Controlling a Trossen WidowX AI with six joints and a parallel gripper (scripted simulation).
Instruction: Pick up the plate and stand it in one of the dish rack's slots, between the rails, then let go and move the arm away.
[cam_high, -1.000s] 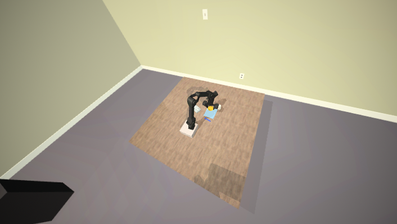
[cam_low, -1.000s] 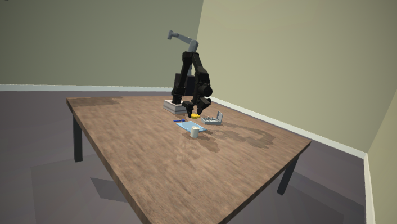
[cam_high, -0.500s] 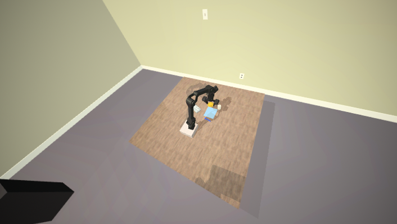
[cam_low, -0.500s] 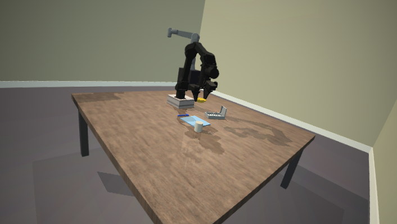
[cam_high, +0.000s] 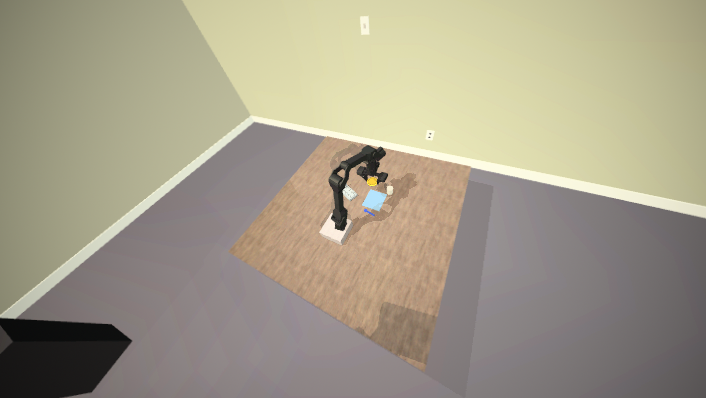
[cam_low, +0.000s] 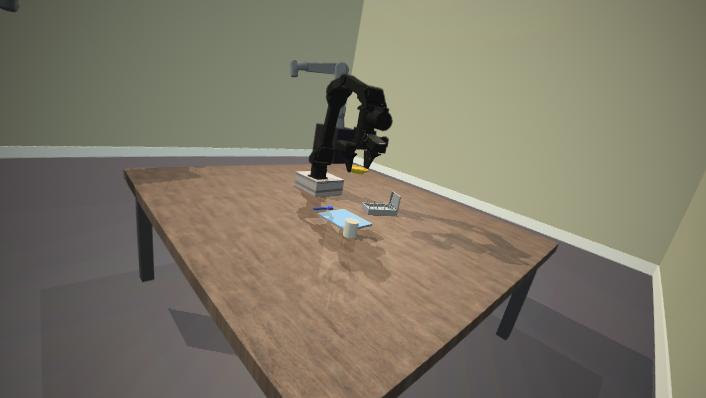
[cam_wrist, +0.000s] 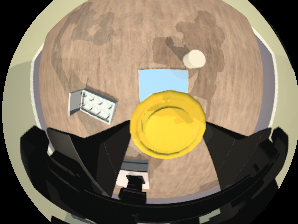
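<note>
The grey dish rack lies 20 cm to the left of my gripper tip and 15 cm below it. Also, from my gripper tip: light blue mat 1 cm behind, 1 cm to the right, 18 cm below; then cream cup 9 cm ahead, 9 cm to the right, 15 cm below; then yellow plate 1 cm above.
</note>
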